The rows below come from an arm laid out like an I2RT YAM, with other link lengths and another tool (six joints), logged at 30 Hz.
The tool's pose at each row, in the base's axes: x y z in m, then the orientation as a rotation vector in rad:
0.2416 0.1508 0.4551 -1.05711 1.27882 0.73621
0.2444 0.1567 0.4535 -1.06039 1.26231 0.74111
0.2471 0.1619 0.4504 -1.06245 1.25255 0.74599
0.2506 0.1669 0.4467 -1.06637 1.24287 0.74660
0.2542 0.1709 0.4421 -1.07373 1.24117 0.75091
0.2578 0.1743 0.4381 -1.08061 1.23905 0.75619
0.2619 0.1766 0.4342 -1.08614 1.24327 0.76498
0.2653 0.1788 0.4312 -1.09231 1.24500 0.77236
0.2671 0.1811 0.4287 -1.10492 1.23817 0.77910
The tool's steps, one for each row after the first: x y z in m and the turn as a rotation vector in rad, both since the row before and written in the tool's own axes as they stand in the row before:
0.0014 0.0000 0.0066 -0.00663 -0.01239 -0.00699
0.0030 0.0001 0.0059 -0.00520 -0.00778 -0.00295
0.0038 -0.0005 0.0060 -0.00402 -0.00568 -0.00621
0.0048 -0.0008 0.0051 -0.00784 0.00100 -0.00087
0.0043 -0.0012 0.0046 -0.00811 0.00021 -0.00031
0.0044 -0.0021 0.0037 -0.00860 0.00339 0.00576
0.0034 -0.0017 0.0033 -0.00846 0.00223 0.00332
0.0026 -0.0004 0.0029 -0.01343 -0.00086 -0.00397

